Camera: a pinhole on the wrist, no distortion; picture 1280 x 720 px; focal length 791.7 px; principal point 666.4 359.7 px. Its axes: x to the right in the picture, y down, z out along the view. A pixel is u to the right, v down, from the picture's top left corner.
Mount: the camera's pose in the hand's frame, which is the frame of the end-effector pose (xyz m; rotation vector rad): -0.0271 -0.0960 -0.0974 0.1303 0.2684 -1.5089
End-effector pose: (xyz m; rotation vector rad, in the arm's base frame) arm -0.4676 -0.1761 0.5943 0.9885 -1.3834 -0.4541
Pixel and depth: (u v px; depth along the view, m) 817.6 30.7 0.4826
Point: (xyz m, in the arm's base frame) -0.7548 -0.3238 0.1963
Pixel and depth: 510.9 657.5 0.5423
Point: -0.8060 -0.5481 0.5883
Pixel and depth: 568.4 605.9 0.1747
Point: -0.4964 -0.2946 0.5204
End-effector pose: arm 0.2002 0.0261 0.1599 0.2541 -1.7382 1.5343
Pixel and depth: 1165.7 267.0 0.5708
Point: 0.4265 -0.4619 0.6010
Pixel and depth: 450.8 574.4 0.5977
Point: -0.0870 -0.3910 0.3609
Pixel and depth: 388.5 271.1 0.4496
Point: 0.1051 -0.3475 0.1928
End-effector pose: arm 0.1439 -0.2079 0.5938 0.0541 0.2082 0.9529
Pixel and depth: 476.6 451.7 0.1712
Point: 0.2419 -0.2554 0.6540
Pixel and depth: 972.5 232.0 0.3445
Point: 0.4124 -0.4171 0.7582
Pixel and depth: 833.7 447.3 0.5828
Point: 0.5705 -0.3165 0.9484
